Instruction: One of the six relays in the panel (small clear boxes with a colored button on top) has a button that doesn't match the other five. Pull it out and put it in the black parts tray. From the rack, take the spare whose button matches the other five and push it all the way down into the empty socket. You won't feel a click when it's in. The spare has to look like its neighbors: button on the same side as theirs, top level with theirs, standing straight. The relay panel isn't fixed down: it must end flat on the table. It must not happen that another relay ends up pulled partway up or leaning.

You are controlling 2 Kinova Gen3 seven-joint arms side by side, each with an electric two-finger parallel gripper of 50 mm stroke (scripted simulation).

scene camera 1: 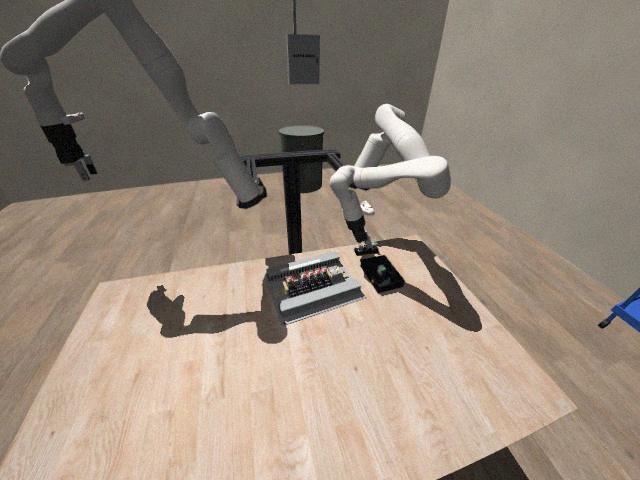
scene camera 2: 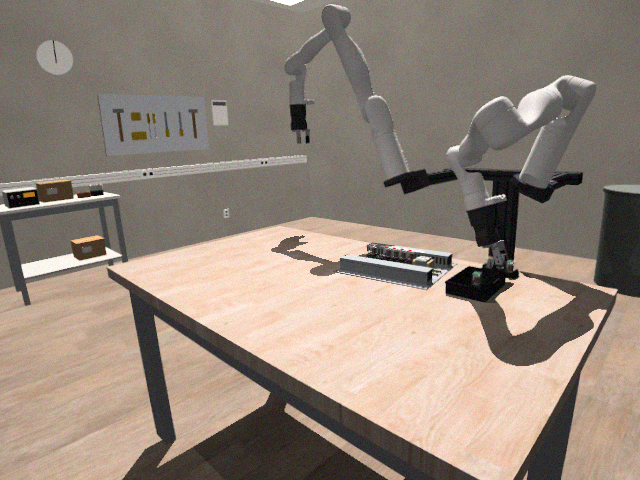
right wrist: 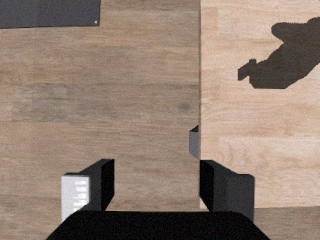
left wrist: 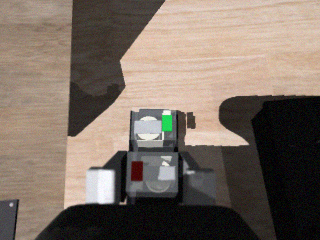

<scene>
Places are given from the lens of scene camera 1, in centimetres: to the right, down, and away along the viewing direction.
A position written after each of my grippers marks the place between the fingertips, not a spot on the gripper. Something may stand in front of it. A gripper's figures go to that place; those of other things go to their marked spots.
my right gripper (scene camera 1: 90, 177): -79, -22, 78
relay panel (scene camera 1: 313, 298): -2, 20, 84
black parts tray (scene camera 1: 385, 283): 26, 17, 96
The marked spots on the relay panel and the black parts tray are 30 cm apart.
</scene>
